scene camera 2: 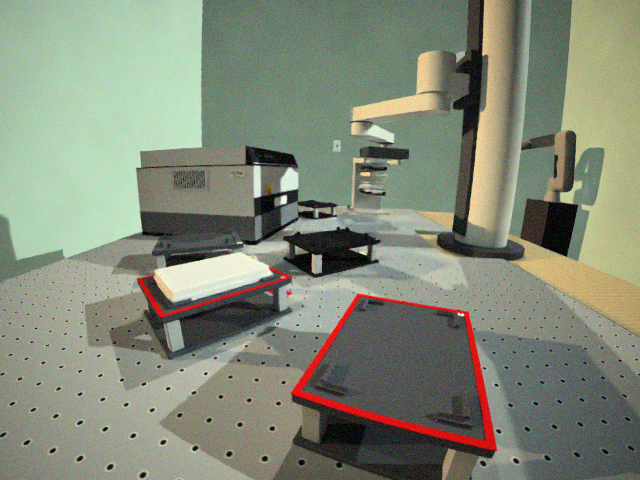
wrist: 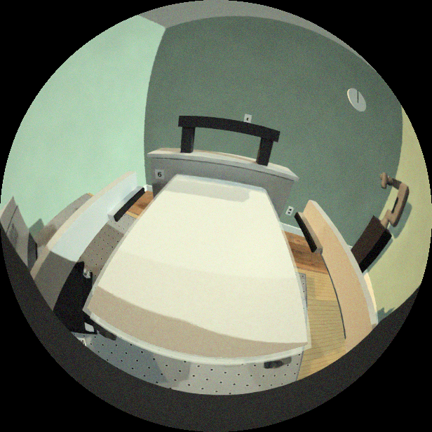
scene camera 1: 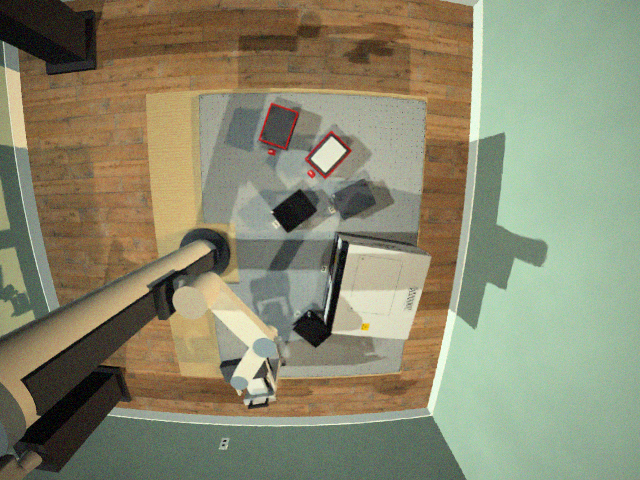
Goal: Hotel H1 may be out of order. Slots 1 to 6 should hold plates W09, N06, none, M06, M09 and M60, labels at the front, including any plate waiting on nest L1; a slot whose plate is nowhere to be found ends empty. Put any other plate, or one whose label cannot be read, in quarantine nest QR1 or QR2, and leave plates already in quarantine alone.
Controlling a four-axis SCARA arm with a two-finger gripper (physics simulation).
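Frame: origin at the arm's base, x left, y back, z up, level; millimetres.
Seen in the pictures: gripper, fingertip midpoint: (scene camera 2: 371, 161) (scene camera 1: 257, 391); arm's base, origin of the base link: (scene camera 2: 478, 247) (scene camera 1: 205, 253).
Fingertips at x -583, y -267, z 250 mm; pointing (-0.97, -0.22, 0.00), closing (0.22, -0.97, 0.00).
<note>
Pixels of each thing's top centre, then the offset from my fingertips to it.
- Red-rimmed nest, middle of its top: (scene camera 2: 403, 341) (scene camera 1: 278, 125) dx +1150, dy -107, dz -184 mm
- white plate, middle of its top: (scene camera 2: 212, 268) (scene camera 1: 328, 154) dx +1033, dy -318, dz -173 mm
- grey instrument, middle of its top: (scene camera 2: 225, 151) (scene camera 1: 381, 296) dx +479, dy -520, dz +6 mm
- dark grey nest, middle of its top: (scene camera 2: 198, 234) (scene camera 1: 354, 199) dx +846, dy -435, dz -178 mm
Hotel H1 (scene camera 1: 260, 399) (scene camera 2: 357, 180) (wrist: 235, 167) stands at the bottom of the overhead view, with several stacked plates visible in scene camera 2. A white plate (wrist: 205, 250) fills the middle of the wrist view, before the back panel marked 6. Its label does not show. My gripper (scene camera 1: 257, 385) (scene camera 2: 374, 161) (wrist: 222, 191) is open, its fingers apart on either side of that plate. Red-rimmed nest (scene camera 1: 270, 143) (scene camera 2: 413, 424) bears no plate. The other red-rimmed nest (scene camera 1: 316, 172) (scene camera 2: 178, 308) holds a white plate (scene camera 1: 328, 154) (scene camera 2: 211, 273), label unseen. The labels in the hotel are unreadable.
A grey instrument (scene camera 1: 379, 289) (scene camera 2: 196, 193) stands right of the arm in the overhead view. A black nest (scene camera 1: 311, 328) (scene camera 2: 316, 206) (wrist: 70, 305) is at its corner. Another black nest (scene camera 1: 293, 210) (scene camera 2: 330, 240) and a dark grey nest (scene camera 1: 354, 198) (scene camera 2: 196, 242) stand between it and the red-rimmed nests.
</note>
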